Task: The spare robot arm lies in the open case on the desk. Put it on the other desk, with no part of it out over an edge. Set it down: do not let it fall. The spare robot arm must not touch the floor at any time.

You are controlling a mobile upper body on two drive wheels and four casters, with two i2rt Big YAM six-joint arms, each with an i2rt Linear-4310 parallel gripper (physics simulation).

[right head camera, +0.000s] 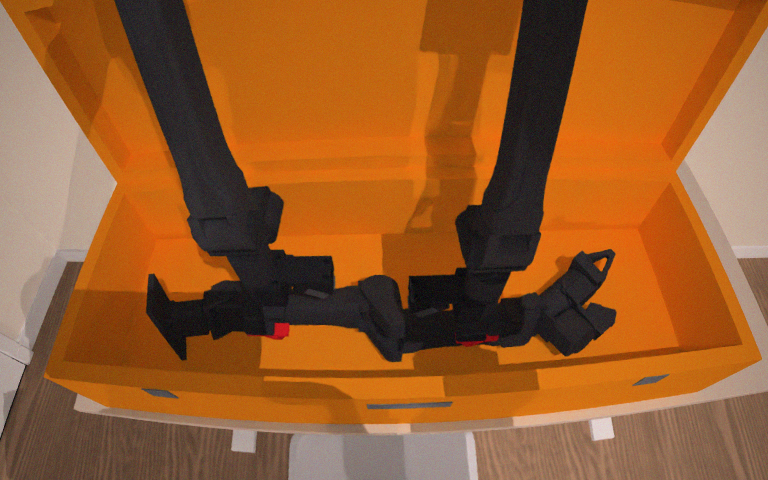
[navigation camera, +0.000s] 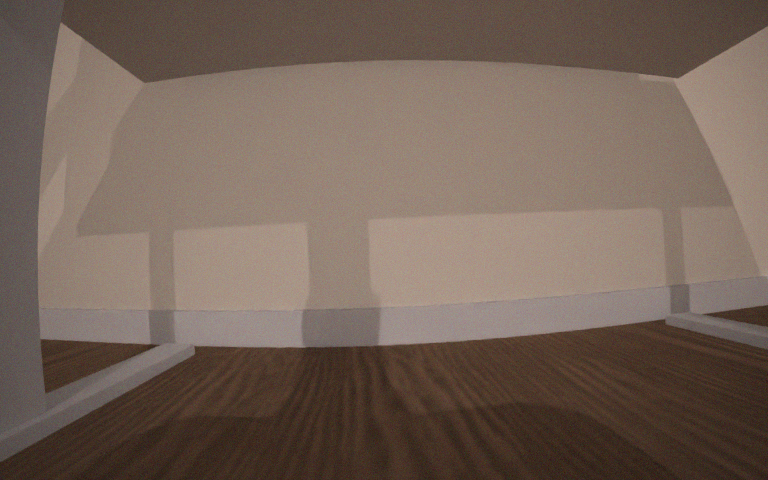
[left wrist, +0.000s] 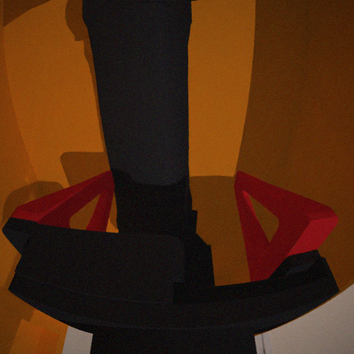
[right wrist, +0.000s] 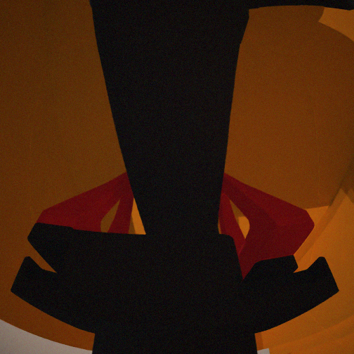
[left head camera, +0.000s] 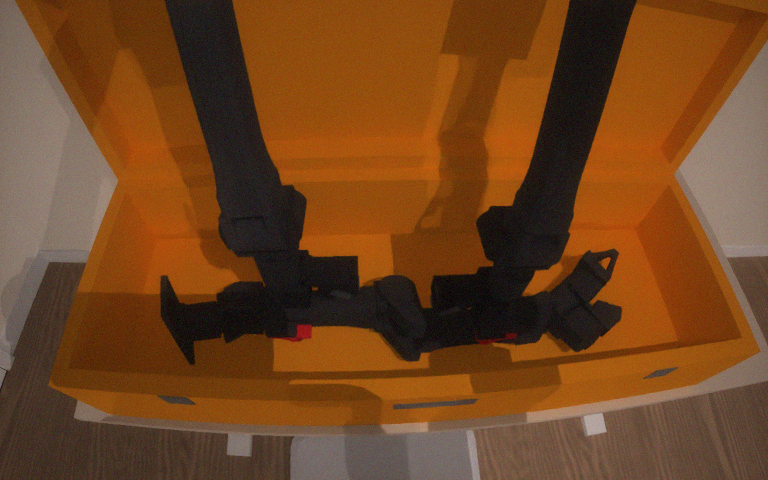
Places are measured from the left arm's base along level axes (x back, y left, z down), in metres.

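Pixels of known places: left gripper, fingertip midpoint: (right head camera: 280, 313) (left head camera: 296, 314); right gripper, fingertip midpoint: (right head camera: 466, 329) (left head camera: 481, 327).
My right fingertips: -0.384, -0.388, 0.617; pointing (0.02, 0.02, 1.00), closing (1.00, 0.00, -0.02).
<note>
Behind a point stands the place of what it marks, as x, y, z.
The black spare robot arm (left head camera: 399, 311) (right head camera: 380, 311) (left wrist: 142, 100) (right wrist: 170, 100) lies lengthwise in the open orange case (left head camera: 317, 404) @[-0.241, -0.114, 0.521] (right head camera: 226, 399) @[-0.242, -0.014, 0.529] (left wrist: 220, 100) on the desk (left head camera: 730, 373) @[-0.240, -0.977, 0.690] (right head camera: 730, 376) @[-0.251, -0.967, 0.690]. Its flat base plate is at the left, its bent end at the right. My left gripper (left head camera: 291, 329) @[-0.409, -0.072, 0.584] (right head camera: 271, 329) (left wrist: 174, 177) is open, with its red fingers apart on either side of the spare arm near the base. My right gripper (left head camera: 495, 337) (right head camera: 477, 339) @[-0.384, -0.388, 0.617] (right wrist: 174, 177) is shut on the spare arm near the bent end. The black housings partly hide both grips. The other desk cannot be made out.
The case's raised lid (left head camera: 351, 73) @[-0.707, -0.174, 0.326] (right head camera: 317, 73) @[-0.707, -0.151, 0.321] stands behind my arms. The case's walls surround the spare arm. The navigation camera shows a desk underside (navigation camera: 396, 28), a grey upright (navigation camera: 16, 226) @[-0.625, 0.221, 1.141] at the left, white foot bars (navigation camera: 113, 390) @[-0.740, 0.204, 1.395] (navigation camera: 719, 328) @[-0.810, -0.961, 1.389] and a wall (navigation camera: 396, 147) @[-1.019, -0.289, 0.933].
</note>
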